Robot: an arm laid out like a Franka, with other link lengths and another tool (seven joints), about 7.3 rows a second.
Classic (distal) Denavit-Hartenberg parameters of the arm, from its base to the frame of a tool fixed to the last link. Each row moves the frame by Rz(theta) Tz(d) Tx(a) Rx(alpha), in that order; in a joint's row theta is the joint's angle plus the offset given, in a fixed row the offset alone. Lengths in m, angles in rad.
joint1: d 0.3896  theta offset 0  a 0  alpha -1.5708
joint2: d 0  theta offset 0  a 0  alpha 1.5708
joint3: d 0.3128  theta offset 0  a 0.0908  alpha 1.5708
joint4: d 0  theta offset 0  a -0.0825  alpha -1.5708
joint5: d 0.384  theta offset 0  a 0  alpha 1.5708
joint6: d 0  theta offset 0  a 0.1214  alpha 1.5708
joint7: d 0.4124  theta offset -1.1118  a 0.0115  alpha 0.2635
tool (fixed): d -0.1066  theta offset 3.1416  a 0  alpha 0
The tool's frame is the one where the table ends.
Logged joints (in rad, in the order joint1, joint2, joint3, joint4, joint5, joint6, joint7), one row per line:
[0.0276, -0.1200, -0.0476, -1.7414, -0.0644, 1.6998, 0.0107]
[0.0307, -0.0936, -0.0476, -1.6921, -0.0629, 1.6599, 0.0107]
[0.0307, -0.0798, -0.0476, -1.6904, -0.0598, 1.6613, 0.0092]
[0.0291, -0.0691, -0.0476, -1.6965, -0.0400, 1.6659, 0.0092]
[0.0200, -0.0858, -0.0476, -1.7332, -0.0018, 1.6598, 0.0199]
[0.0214, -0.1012, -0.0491, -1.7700, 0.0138, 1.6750, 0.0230]
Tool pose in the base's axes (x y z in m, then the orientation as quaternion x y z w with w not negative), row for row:
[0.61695, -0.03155, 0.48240, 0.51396, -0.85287, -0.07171, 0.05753]
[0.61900, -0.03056, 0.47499, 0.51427, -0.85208, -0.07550, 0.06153]
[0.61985, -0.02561, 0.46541, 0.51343, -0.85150, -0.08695, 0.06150]
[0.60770, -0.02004, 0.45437, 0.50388, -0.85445, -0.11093, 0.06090]
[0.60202, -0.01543, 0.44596, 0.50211, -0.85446, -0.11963, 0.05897]
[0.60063, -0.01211, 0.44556, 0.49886, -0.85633, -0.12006, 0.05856]
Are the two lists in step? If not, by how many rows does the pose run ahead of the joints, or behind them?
The pose runs 1 row ahead of the joints: the pose in row i belongs to the joints in row i + 1.
